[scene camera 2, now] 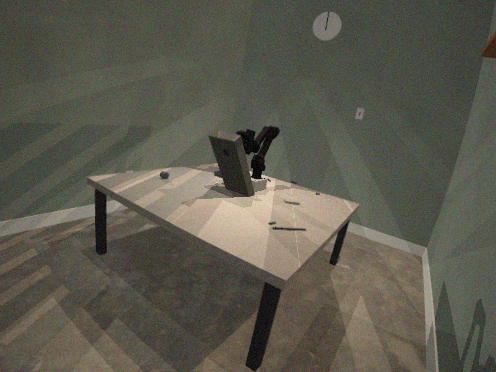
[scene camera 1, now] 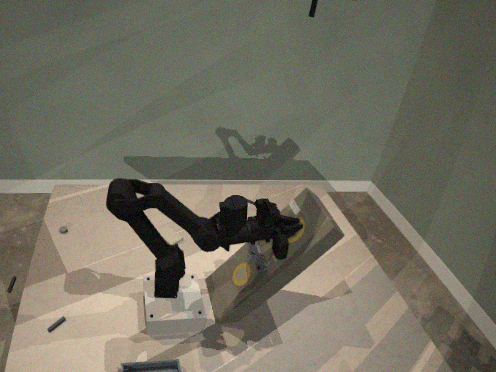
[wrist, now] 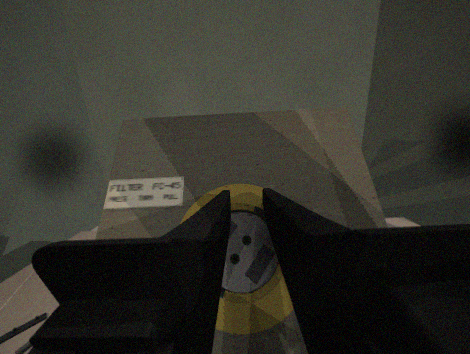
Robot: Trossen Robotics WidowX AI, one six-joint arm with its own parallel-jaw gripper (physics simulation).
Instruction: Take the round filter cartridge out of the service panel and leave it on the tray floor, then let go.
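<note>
The service panel (scene camera 1: 311, 212) (scene camera 2: 231, 162) (wrist: 225, 150) stands tilted on the table. The round filter cartridge (wrist: 247, 272) shows its grey end face, with two dark holes and a dark rectangular mark, inside a yellow ring (wrist: 250, 320) on the panel. My gripper (scene camera 1: 301, 223) (wrist: 246, 195) is partly open at the panel's upper part, with a narrow gap and nothing held. In the wrist view its two fingertips overlap the cartridge's upper edge; contact cannot be told. The blue-grey tray (scene camera 1: 150, 362) is cut off at the bottom of scene camera 1's view.
A second yellow ring (scene camera 1: 234, 275) and a grey fitting (scene camera 1: 258, 258) are lower on the panel. A white label (wrist: 145, 192) is beside the upper ring. The white arm base (scene camera 1: 175, 325) is left of the panel. Dark rods (scene camera 1: 56, 324) (scene camera 2: 289, 229) and a grey ball (scene camera 2: 164, 175) lie on the table.
</note>
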